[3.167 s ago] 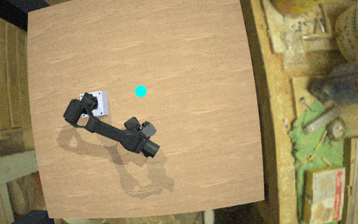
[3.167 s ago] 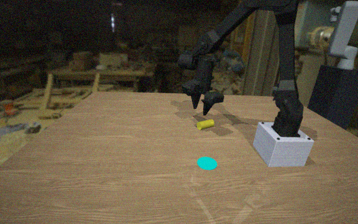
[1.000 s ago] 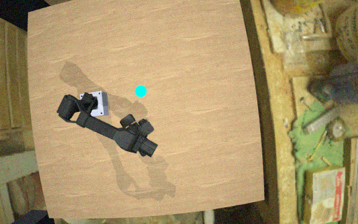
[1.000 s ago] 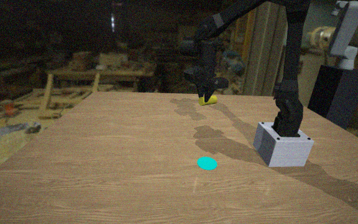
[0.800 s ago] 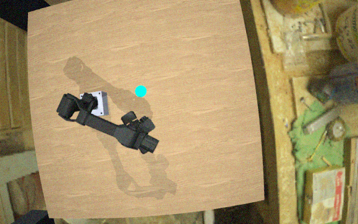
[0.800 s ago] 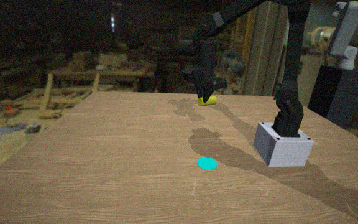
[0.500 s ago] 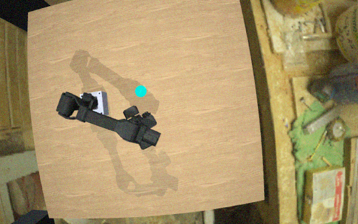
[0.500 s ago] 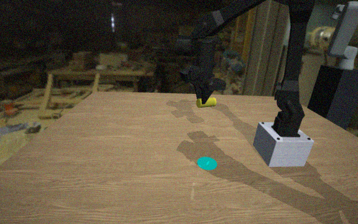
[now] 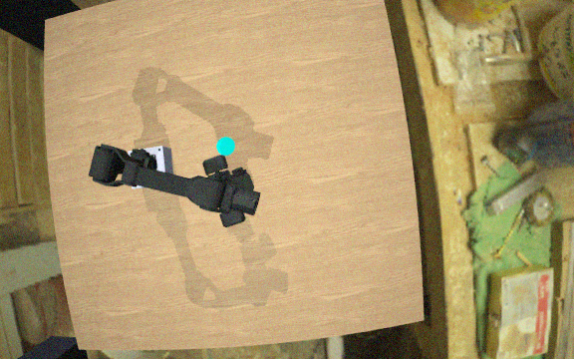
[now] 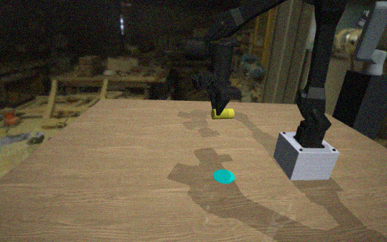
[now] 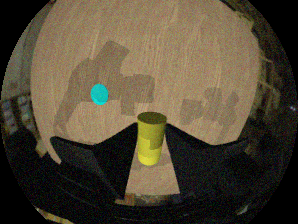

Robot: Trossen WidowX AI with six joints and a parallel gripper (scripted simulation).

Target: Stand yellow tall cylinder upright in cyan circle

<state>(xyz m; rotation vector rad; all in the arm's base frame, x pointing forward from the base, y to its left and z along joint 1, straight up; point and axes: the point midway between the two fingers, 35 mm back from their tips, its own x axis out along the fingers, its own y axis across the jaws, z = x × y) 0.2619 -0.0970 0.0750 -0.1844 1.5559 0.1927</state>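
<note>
Right now my gripper tip is 140 mm to the right of the cyan circle, 130 mm above it and 20 mm past it. Round my gripper tip: yellow cylinder (20 mm behind, 10 mm to the right).
</note>
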